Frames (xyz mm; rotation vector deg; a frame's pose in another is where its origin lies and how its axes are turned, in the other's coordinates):
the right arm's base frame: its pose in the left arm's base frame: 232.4 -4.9 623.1 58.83 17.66 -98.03
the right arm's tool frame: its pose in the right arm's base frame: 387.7 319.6 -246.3 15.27 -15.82 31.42
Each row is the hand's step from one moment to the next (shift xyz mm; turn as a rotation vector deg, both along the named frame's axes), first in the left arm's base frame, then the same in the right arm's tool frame.
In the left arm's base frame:
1: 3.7 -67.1 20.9 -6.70 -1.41 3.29
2: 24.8 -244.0 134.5 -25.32 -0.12 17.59
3: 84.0 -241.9 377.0 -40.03 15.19 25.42
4: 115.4 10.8 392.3 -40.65 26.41 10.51
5: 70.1 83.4 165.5 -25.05 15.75 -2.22
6: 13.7 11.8 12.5 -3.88 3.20 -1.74
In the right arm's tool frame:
1: 57.2 23.7 33.5 -1.03 -1.93 7.27
2: 193.2 136.8 149.0 -10.28 -3.93 28.80
3: 131.9 355.3 253.1 -29.90 -9.30 38.71
4: -101.9 366.0 151.7 -36.11 -21.69 26.20
5: -112.2 162.0 21.2 -19.20 -19.74 11.05
6: -11.9 17.4 -6.3 -3.27 -4.15 0.60

